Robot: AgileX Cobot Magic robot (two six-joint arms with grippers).
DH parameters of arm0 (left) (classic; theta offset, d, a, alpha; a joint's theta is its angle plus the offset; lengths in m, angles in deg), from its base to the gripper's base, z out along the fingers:
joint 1: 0 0.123 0 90
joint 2: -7.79 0 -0.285 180
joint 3: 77.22 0 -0.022 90
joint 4: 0 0.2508 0 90
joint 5: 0 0 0.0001 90
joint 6: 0 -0.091 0 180
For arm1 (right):
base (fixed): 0 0 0 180
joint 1: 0 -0.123 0 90
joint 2: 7.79 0 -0.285 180
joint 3: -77.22 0 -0.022 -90
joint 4: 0 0.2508 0 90
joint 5: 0 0 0.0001 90
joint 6: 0 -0.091 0 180
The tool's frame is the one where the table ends.
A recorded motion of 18 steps. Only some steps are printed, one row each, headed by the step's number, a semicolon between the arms.
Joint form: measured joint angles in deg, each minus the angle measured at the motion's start. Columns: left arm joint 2, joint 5, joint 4, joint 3, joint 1, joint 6; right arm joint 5, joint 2, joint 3, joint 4, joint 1, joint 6.
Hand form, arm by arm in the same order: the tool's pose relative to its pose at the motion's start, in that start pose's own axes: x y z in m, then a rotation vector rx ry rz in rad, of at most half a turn. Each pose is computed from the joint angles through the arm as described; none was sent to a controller.
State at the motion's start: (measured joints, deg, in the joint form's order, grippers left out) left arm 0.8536 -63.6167 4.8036 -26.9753 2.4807 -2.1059; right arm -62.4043 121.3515 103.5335 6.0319 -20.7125 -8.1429
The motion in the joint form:
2: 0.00 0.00 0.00 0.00 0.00 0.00; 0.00 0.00 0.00 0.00 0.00 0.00
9: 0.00 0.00 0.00 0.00 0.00 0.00; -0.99 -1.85 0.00 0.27 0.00 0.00
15: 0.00 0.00 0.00 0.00 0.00 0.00; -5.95 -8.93 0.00 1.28 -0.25 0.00
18: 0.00 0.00 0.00 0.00 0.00 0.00; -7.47 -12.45 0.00 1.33 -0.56 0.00
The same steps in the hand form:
2: 0.0000 0.0000 0.0000 0.0000 0.0000 0.0000; 0.0000 0.0000 0.0000 0.0000 0.0000 0.0000
9: 0.0000 0.0000 0.0000 0.0000 0.0000 0.0000; 0.0015 0.0016 -0.0149 -0.0078 -0.0139 -0.0009
15: 0.0000 0.0000 0.0000 0.0000 0.0000 0.0000; 0.0136 0.0083 -0.0707 -0.0359 -0.0458 -0.0113
18: 0.0000 0.0000 0.0000 0.0000 0.0000 0.0000; 0.0209 0.0119 -0.0978 -0.0458 -0.0786 -0.0231

